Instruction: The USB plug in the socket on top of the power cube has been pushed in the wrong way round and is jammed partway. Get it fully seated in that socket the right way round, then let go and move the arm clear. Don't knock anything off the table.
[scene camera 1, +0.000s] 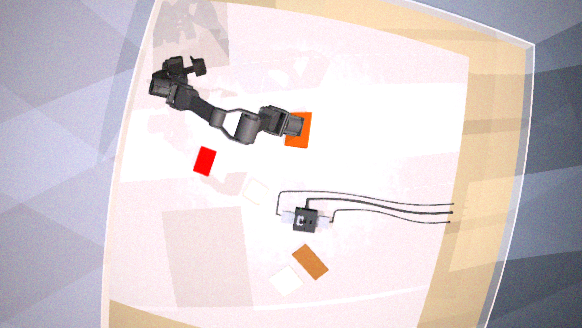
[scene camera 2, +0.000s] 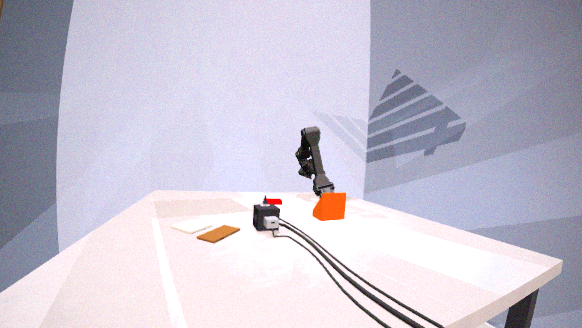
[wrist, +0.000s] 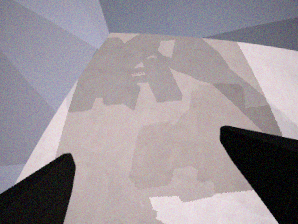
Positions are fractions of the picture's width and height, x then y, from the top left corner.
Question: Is my gripper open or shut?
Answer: Open.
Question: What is my gripper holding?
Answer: Nothing.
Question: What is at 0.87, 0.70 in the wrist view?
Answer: My gripper.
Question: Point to a power cube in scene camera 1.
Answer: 0.53, 0.66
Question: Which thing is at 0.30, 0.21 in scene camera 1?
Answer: My gripper.
